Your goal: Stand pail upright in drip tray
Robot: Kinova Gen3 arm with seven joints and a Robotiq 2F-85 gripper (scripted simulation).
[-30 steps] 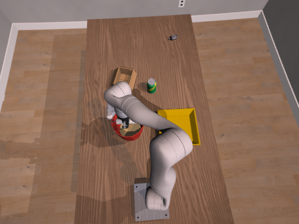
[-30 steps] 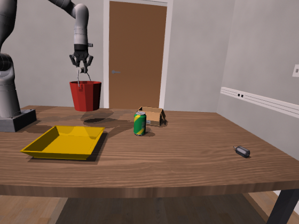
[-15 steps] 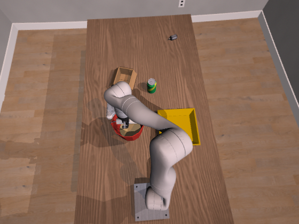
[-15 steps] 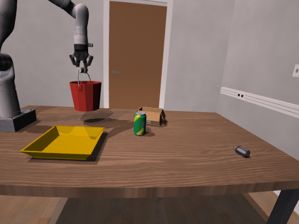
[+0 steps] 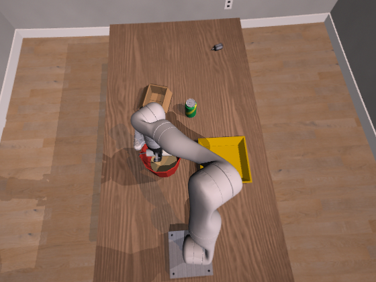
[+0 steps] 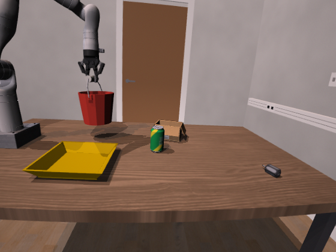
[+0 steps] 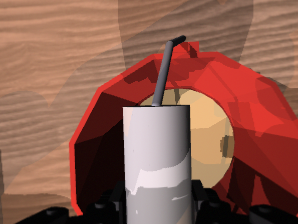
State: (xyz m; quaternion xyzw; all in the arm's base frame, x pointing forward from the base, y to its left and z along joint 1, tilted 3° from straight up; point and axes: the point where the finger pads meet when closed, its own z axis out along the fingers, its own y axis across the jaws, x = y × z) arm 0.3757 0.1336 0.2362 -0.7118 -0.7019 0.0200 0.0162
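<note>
My gripper is now 90 mm above the red pail and 10 mm short of it. Also, from my hand: yellow drip tray (320 mm to the right, 310 mm below, 50 mm ahead); pail handle (30 mm below, 10 mm ahead); cardboard box (430 mm ahead, 280 mm below, 50 mm to the left).
</note>
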